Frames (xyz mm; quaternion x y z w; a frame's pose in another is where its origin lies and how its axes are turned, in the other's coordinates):
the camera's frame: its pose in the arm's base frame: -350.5 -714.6 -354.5 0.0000 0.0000 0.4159 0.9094
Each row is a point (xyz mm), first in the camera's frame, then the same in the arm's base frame.
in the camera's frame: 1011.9 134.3 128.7
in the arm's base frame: 209.7 138.7 -225.8
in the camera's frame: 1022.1 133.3 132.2
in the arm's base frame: 217.2 145.8 -222.3
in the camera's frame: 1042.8 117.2 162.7
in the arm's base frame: 242.9 150.9 -191.8
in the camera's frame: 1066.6 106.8 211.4
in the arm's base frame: 266.3 162.1 -143.1
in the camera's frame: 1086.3 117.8 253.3
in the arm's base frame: 270.9 184.2 -101.2
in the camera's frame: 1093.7 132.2 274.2
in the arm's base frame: 264.8 199.2 -80.3
